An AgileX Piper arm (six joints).
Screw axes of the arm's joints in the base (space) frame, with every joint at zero. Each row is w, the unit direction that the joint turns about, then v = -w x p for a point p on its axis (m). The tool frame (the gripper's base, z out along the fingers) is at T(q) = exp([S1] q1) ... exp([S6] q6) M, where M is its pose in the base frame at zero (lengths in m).
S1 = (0, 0, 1, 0, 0, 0)
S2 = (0, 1, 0, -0.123, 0, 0)
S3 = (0, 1, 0, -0.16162, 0, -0.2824)
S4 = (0.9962, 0, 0.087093, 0, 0.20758, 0)
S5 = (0, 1, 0, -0.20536, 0, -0.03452)
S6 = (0.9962, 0, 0.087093, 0, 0.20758, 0)
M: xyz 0.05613 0 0.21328 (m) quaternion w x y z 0.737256 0 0.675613 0
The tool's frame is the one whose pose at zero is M.
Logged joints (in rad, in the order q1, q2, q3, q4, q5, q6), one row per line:
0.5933 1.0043 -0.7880 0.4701 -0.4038 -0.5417
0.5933 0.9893 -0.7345 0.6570 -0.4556 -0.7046
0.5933 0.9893 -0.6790 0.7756 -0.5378 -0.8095
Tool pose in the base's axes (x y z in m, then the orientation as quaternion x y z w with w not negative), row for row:
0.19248 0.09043 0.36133 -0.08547 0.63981 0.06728 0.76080
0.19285 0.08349 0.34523 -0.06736 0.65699 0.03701 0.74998
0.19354 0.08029 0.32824 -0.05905 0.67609 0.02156 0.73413
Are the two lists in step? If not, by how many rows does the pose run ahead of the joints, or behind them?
The pose runs 2 rows ahead of the joints: the pose in row i belongs to the joints in row i + 2.
